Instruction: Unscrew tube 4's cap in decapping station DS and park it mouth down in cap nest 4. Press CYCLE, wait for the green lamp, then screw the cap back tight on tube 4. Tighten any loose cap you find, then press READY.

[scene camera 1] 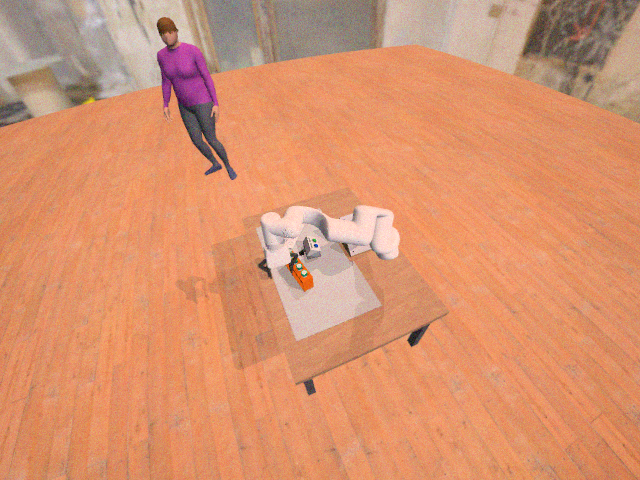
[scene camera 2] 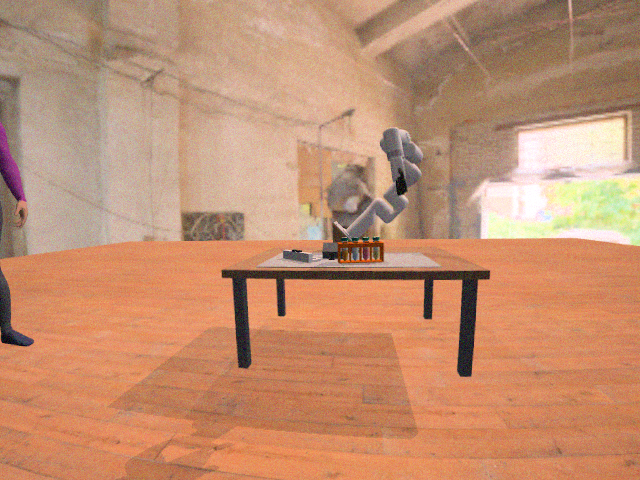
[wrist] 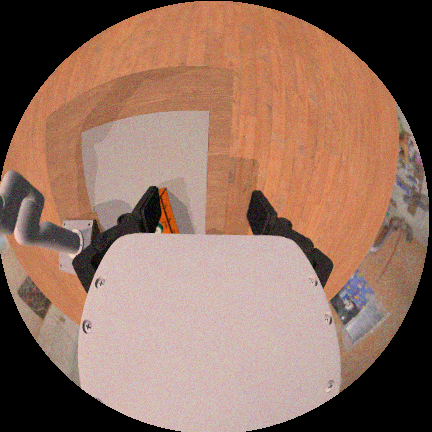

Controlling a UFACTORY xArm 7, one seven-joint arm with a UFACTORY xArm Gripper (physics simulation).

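Seen in the pictures: gripper, between the fingertips: [scene camera 1: 281,274] [scene camera 2: 402,194] [wrist: 204,200]; arm's base, origin of its link: [scene camera 2: 349,236] [wrist: 74,243].
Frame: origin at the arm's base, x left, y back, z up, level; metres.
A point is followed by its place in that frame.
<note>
The orange rack [scene camera 1: 307,282] @(z -0.024, x 0.198, y -0.404 m) [scene camera 2: 360,261] @(z -0.087, x 0.092, y -0.445 m) [wrist: 170,214] @(z -0.087, x 0.107, y -0.446 m) stands on the grey mat with several upright tubes in it, green caps on top; tube numbers and cap tightness are too small to read. A grey box [scene camera 1: 312,249] @(z -0.015, x -0.004, y -0.310 m) [scene camera 2: 329,248] @(z -0.037, x -0.079, y -0.333 m) with a green and a blue spot on top stands beside the rack. A long pale grey block [scene camera 2: 297,255] @(z -0.063, x -0.232, y -0.423 m) lies left of them in scene camera 2; whether it is the cap nest I cannot tell. My gripper [scene camera 1: 279,264] @(z 0.232, x 0.284, y -0.528 m) [scene camera 2: 401,183] @(z 0.232, x 0.284, y -0.528 m) [wrist: 204,200] @(z 0.232, x 0.284, y -0.528 m) is open and empty, high above the table, hiding part of the rack in scene camera 1 and the wrist view.
The grey mat [scene camera 1: 336,310] @(z -0.090, x 0.372, y -0.307 m) [scene camera 2: 413,260] @(z -0.091, x 0.354, y -0.380 m) [wrist: 150,150] @(z -0.091, x 0.324, y -0.378 m) lies on the wooden table [scene camera 1: 403,299] @(z -0.094, x 0.439, y 0.049 m) [scene camera 2: 356,274] @(z -0.109, x 0.084, y -0.641 m) [wrist: 220,125] @(z -0.094, x 0.414, y -0.588 m). The arm's base plate [scene camera 1: 360,250] @(z -0.067, x 0.066, y -0.032 m) [wrist: 66,260] @(z 0.059, x -0.060, y 0.057 m) is beside the mat. A person in purple [scene camera 1: 186,74] [scene camera 2: 11,165] stands on the floor away from the table.
</note>
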